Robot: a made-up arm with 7 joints.
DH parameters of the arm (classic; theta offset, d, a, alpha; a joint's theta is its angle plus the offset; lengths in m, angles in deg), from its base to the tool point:
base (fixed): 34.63 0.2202 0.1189 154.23
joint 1: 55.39 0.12 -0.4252 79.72
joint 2: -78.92 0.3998 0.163 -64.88
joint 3: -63.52 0.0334 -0.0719 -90
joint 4: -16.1 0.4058 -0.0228 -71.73
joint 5: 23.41 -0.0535 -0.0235 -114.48
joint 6: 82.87 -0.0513 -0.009 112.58
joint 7: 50.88 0 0.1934 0
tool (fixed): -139.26 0.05 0 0
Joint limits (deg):
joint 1: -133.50..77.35
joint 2: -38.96..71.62
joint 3: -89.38..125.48
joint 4: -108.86..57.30
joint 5: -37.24..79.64
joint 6: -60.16..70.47
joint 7: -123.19..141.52
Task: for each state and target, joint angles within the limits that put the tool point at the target. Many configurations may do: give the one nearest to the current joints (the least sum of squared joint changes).
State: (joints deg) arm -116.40 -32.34 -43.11 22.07 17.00 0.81 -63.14
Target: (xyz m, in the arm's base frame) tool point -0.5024 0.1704 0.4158
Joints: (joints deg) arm -103.57 -2.25 -17.77 9.28 12.43 7.24 -56.48
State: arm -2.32 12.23 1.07 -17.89 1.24 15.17 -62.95
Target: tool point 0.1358 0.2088 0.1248
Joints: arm -26.96 13.77 23.74 -25.61 12.81 3.23 -33.83
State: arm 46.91 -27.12 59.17 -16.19 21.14 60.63 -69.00
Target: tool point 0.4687 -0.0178 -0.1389
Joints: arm 66.95 -32.30 113.38 -18.02 15.88 54.23 -53.81
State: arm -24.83 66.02 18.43 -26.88 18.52 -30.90 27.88
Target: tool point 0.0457 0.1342 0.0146
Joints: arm -20.72 68.49 9.02 -26.26 27.34 -39.21 40.41
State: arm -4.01 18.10 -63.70 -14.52 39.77 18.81 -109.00
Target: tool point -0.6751 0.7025 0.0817
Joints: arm -49.71 -3.99 -63.51 -8.88 41.28 19.53 -116.18
